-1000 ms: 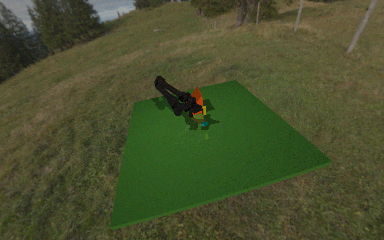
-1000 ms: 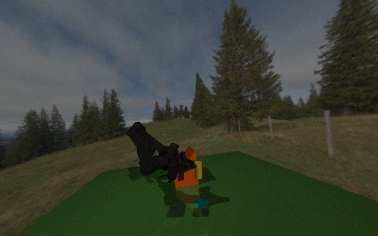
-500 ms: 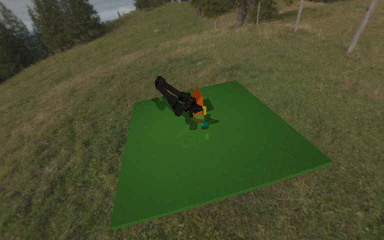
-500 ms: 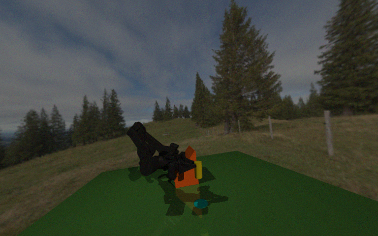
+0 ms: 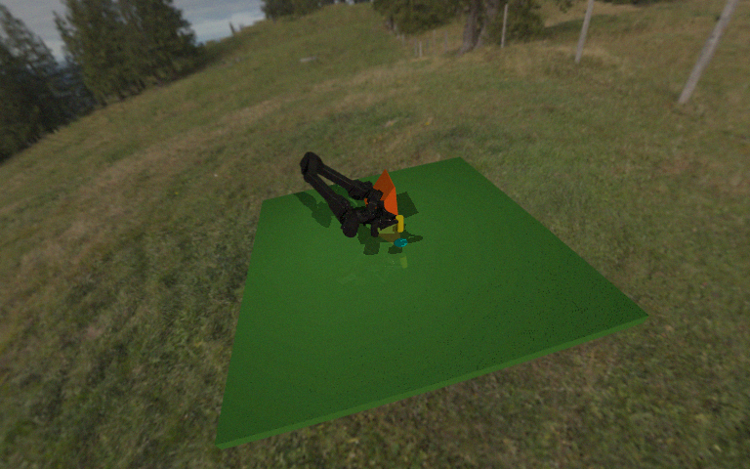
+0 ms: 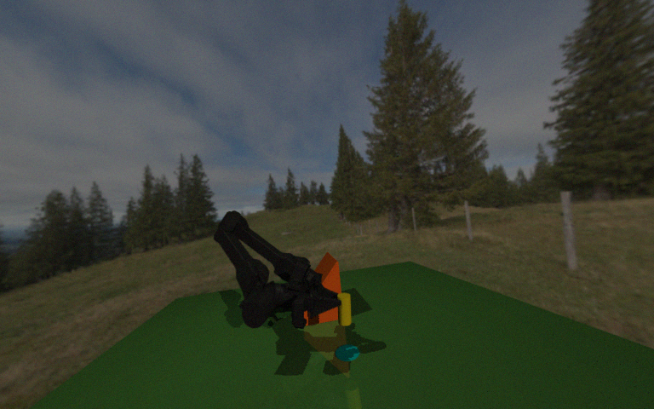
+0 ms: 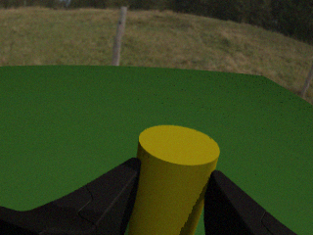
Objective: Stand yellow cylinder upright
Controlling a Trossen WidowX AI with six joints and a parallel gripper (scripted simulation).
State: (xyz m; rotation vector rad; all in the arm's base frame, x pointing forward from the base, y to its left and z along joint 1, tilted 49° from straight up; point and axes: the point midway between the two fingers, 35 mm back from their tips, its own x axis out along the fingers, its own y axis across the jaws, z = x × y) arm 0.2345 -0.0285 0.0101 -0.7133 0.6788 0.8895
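Right now the cyan circle is 130 mm below my gripper tip. From my gripper tip the other things lie so: yellow tall cylinder: 20 mm below.
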